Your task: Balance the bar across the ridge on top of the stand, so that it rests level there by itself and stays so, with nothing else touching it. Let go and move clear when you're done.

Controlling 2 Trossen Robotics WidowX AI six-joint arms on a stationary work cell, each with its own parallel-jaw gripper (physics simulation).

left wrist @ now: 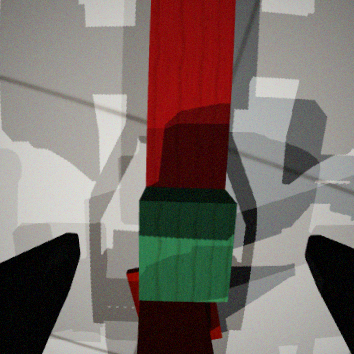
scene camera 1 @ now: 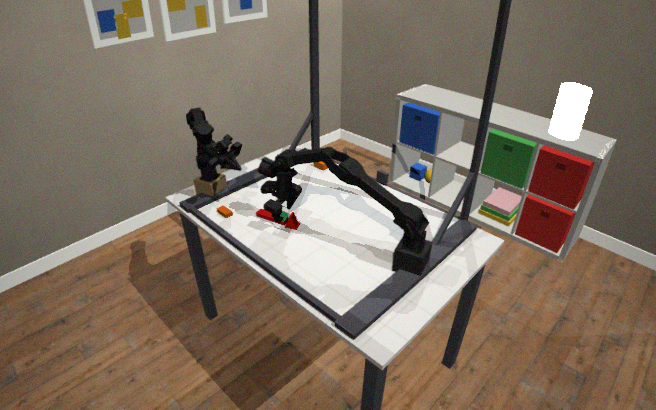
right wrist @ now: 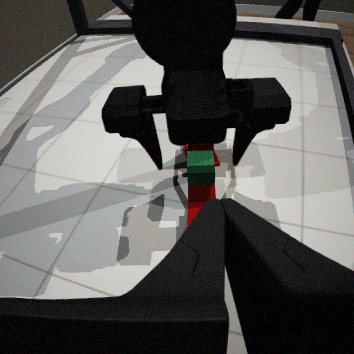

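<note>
The long red bar carries a green block. It passes over the red wedge-shaped stand, whose edges show on both sides in the left wrist view. Contact at the ridge is hidden, and I cannot tell whether the bar is level. My left gripper is open, its fingers spread on either side of the green block with gaps. My right gripper is shut and empty, raised back from the bar.
An orange block lies on the table left of the bar, and another orange block lies near the back. Dark frame rails run along the table's edges, with uprights at the back and right. My left arm reaches over the table.
</note>
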